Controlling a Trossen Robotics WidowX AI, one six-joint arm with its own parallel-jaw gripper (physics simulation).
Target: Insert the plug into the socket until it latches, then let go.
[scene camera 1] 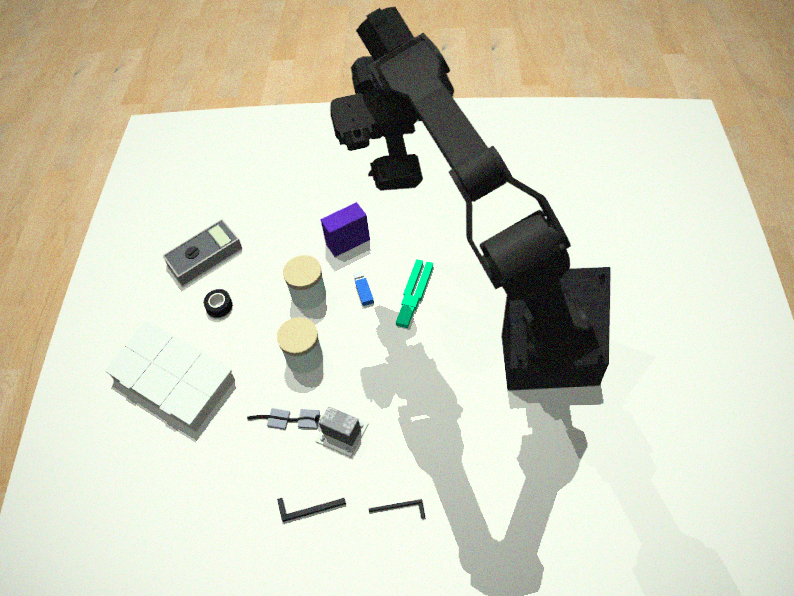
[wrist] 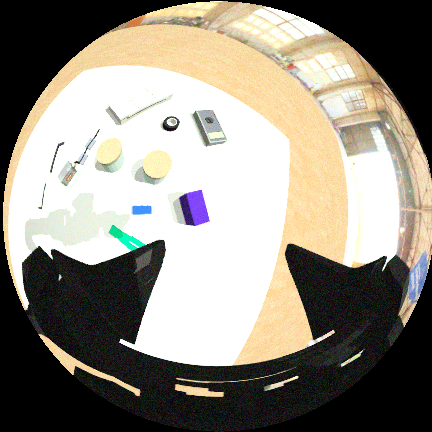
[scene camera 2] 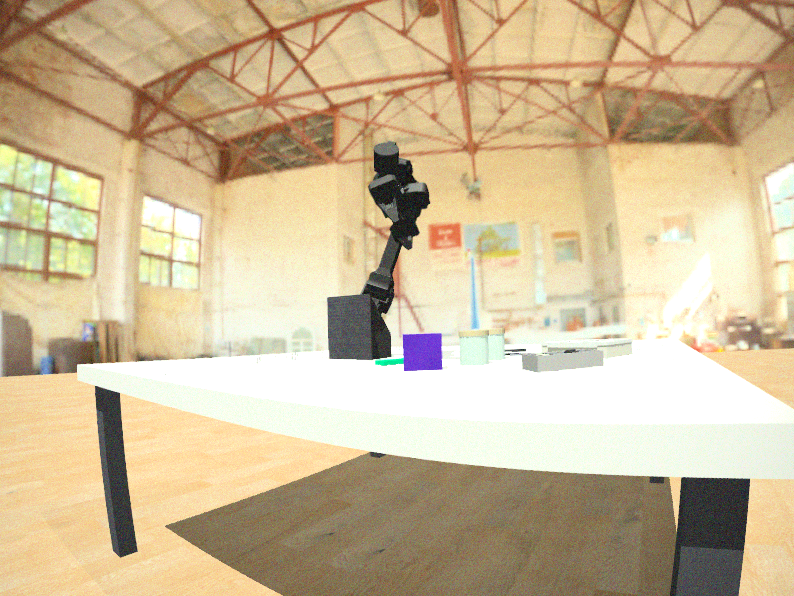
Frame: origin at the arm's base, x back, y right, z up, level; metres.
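Where they show: gripper, fingertip midpoint: [wrist: 227, 248] [scene camera 2: 403, 236]; arm's base at its link origin: [scene camera 1: 552, 329] [scene camera 2: 364, 318].
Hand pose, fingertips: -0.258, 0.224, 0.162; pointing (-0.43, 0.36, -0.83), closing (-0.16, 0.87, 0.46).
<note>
Each offset is from my fingertips to the top centre of the thing, as dx, dy, dz. "spot": to the spot under its first point.
A grey block-shaped housing @(-0.060, -0.321, -0.228) [scene camera 1: 339, 426] [wrist: 69, 175] sits on a light base plate. It looks like the socket; an orange patch shows on it in the wrist view. A thin black cable @(spot: -0.183, -0.297, -0.270) [scene camera 1: 261, 418] [wrist: 96, 134] runs over two grey-blue pads and ends against the housing's side. A separate plug body cannot be made out at the cable's end, so I cannot tell whether it is in the socket. My gripper [scene camera 1: 366, 155] [wrist: 227, 248] is open and empty, high above the far part of the table and well away from the housing. Scene camera 2 does not show the socket clearly.
Two lidded jars @(-0.121, -0.067, -0.202) [scene camera 1: 302, 272] @(-0.121, -0.189, -0.202) [scene camera 1: 297, 336], a purple box @(-0.057, +0.045, -0.204) [scene camera 1: 346, 230] [scene camera 2: 422, 351] [wrist: 195, 207], a blue stick @(-0.028, -0.061, -0.261) [scene camera 1: 364, 291], green pliers @(+0.058, -0.078, -0.260) [scene camera 1: 413, 295], a meter @(-0.322, +0.030, -0.243) [scene camera 1: 202, 251], a black ring @(-0.278, -0.083, -0.254) [scene camera 1: 208, 307], a pale tiled block @(-0.340, -0.224, -0.238) [scene camera 1: 171, 372] and two hex keys @(-0.098, -0.432, -0.265) [scene camera 1: 314, 510] @(+0.024, -0.451, -0.267) [scene camera 1: 396, 506] lie around.
</note>
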